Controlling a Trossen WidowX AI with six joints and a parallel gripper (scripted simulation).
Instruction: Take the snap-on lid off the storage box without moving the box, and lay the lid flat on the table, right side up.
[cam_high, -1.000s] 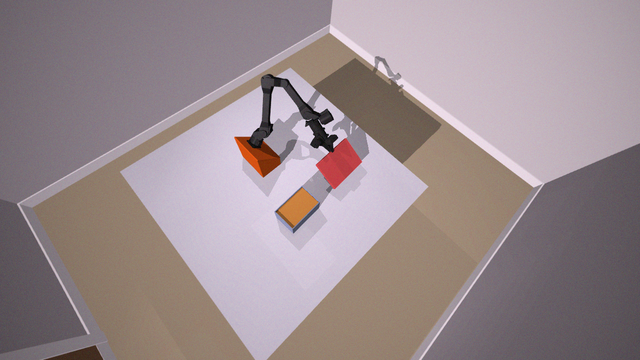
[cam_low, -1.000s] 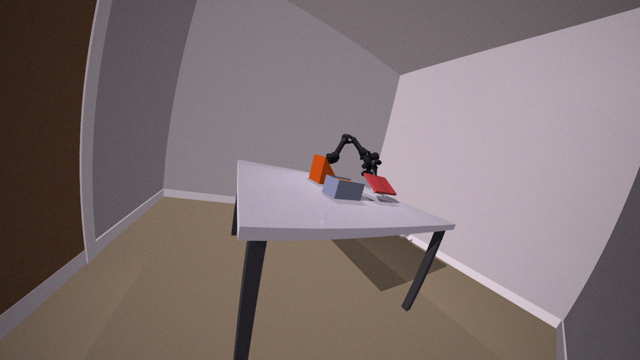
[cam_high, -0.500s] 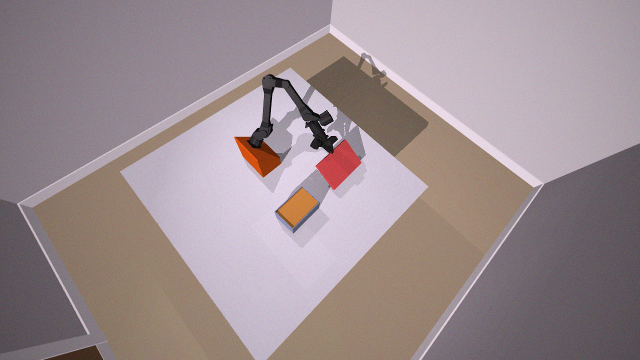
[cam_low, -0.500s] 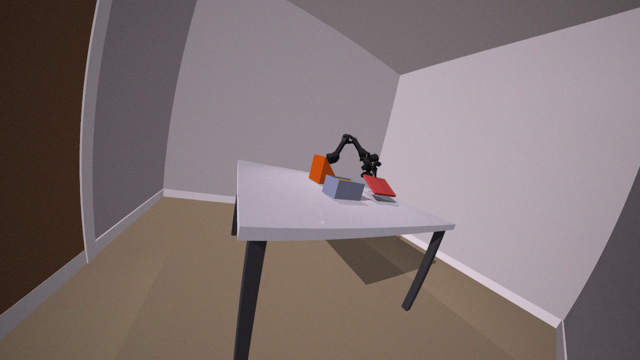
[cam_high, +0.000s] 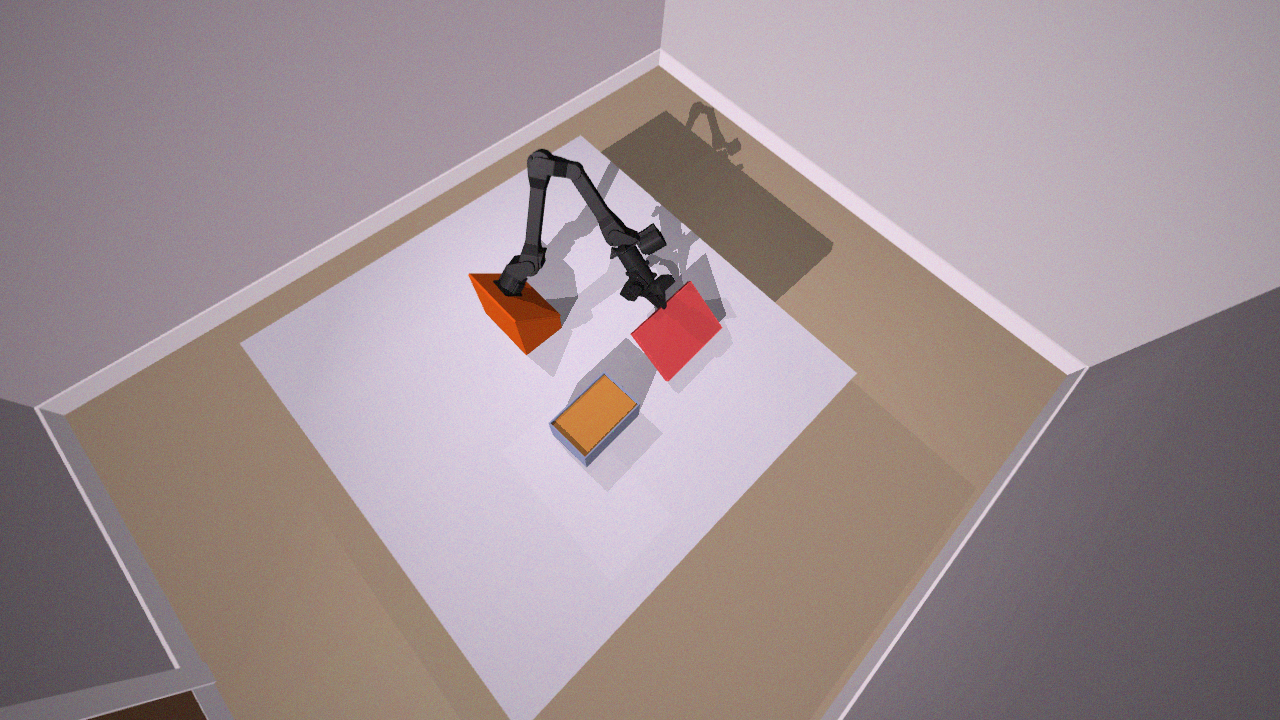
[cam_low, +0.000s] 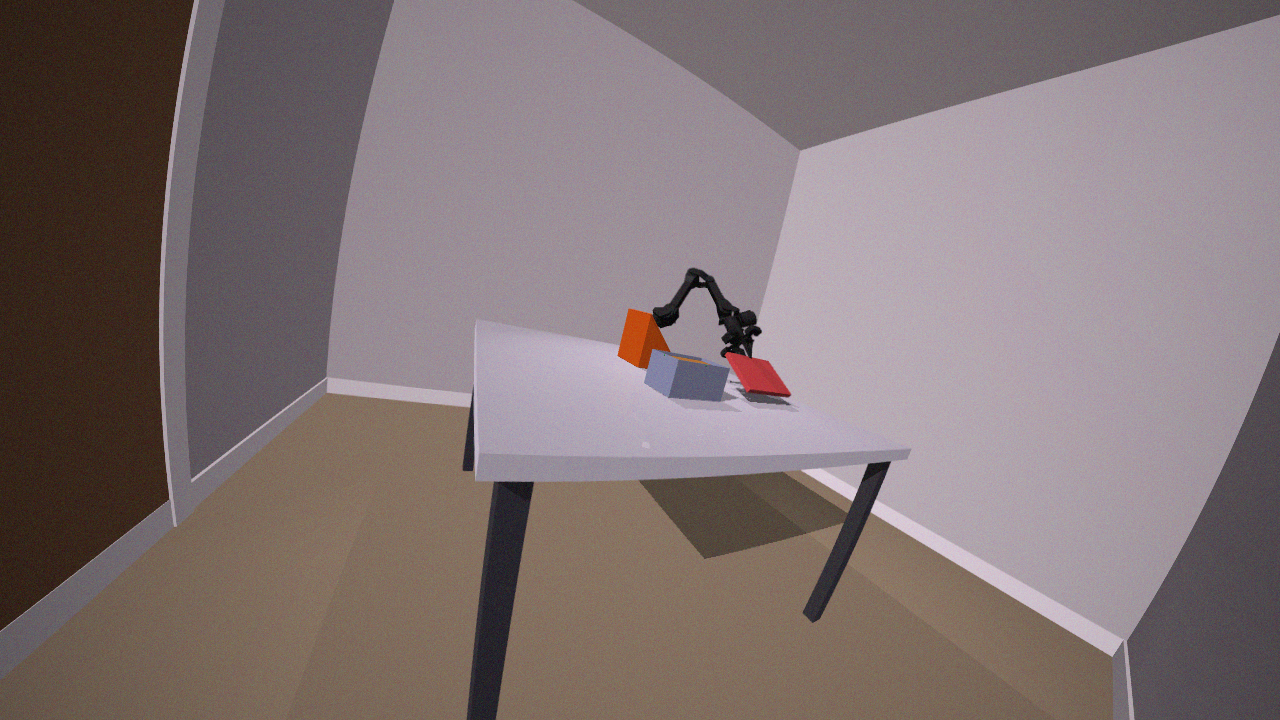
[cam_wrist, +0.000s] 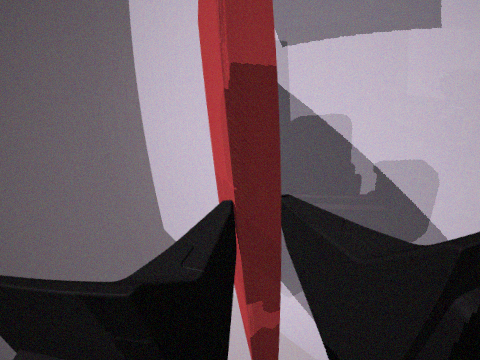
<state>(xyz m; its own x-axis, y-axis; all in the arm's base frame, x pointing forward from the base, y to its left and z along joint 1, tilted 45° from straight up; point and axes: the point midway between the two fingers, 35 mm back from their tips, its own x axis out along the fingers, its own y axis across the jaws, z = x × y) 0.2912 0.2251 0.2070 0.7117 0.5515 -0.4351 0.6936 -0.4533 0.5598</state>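
The red lid lies 7 cm ahead of my gripper tip, 4 cm below it and 1 cm to the left of it. From my gripper tip the other things lie so: grey-blue storage box 34 cm to the right, 11 cm ahead, 8 cm below.
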